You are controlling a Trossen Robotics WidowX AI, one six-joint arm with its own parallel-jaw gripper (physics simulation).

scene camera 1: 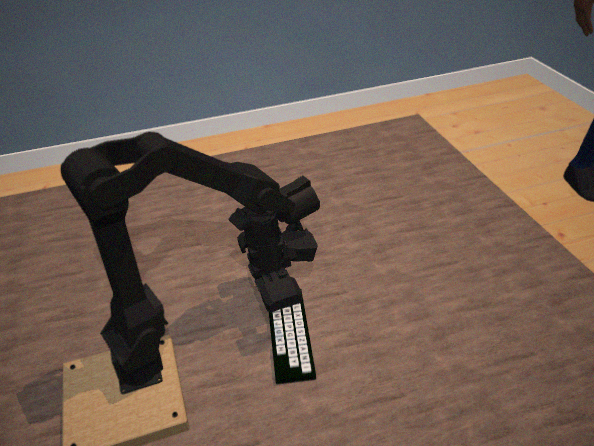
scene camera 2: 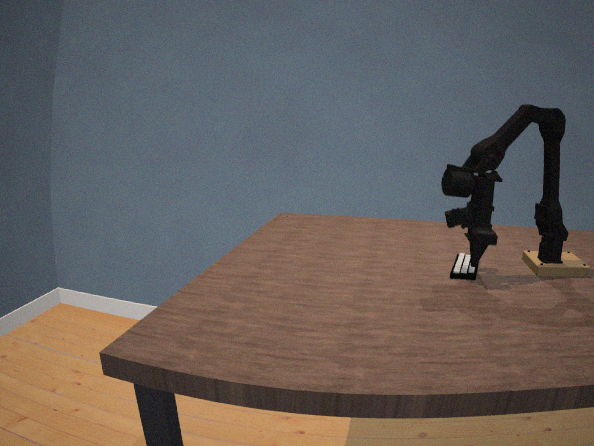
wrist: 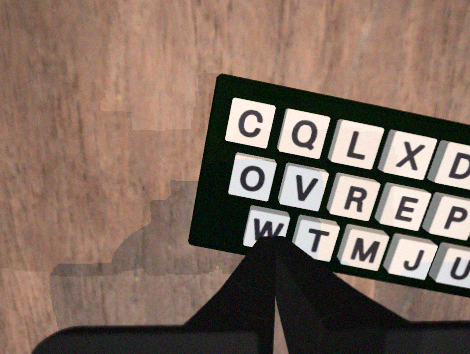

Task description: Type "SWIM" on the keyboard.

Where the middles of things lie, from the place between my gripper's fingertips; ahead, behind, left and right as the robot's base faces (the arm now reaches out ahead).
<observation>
My gripper is now 1 cm above the w key [wrist: 261, 221]. Also, from my hand: m key [wrist: 362, 247] 4 cm to the right, 1 cm below, 1 cm behind; keyboard [scene camera 1: 287, 367] 7 cm to the right, 2 cm below, 1 cm ahead.
</observation>
